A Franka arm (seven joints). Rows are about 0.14 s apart.
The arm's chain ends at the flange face. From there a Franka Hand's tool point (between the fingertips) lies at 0.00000 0.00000 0.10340 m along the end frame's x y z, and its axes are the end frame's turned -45 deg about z.
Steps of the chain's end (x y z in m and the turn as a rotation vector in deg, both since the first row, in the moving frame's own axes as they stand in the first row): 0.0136, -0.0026, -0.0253, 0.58, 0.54, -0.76; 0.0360, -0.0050, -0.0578, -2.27, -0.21, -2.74; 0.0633, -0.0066, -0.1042, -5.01, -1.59, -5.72; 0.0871, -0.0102, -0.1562, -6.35, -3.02, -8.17; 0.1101, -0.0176, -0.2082, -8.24, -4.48, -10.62; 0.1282, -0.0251, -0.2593, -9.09, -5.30, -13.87; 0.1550, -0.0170, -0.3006, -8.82, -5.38, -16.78; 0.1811, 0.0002, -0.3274, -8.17, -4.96, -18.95; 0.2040, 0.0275, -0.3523, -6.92, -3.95, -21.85; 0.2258, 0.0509, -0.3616, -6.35, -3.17, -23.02
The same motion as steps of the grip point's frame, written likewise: 0.0129, 0.0077, -0.0253, 0.03, 0.79, -0.76; 0.0259, 0.0246, -0.0579, -1.46, -1.75, -2.74; 0.0412, 0.0449, -0.1046, -2.42, -4.67, -5.72; 0.0572, 0.0595, -0.1570, -2.35, -6.63, -8.17; 0.0747, 0.0717, -0.2096, -2.66, -8.99, -10.62; 0.0909, 0.0799, -0.2610, -2.68, -10.18, -13.87; 0.1045, 0.1045, -0.3023, -2.43, -10.04, -16.78; 0.1122, 0.1349, -0.3288, -2.27, -9.28, -18.95; 0.1120, 0.1700, -0.3533, -2.10, -7.69, -21.85; 0.1127, 0.2020, -0.3624, -2.25, -6.73, -23.02
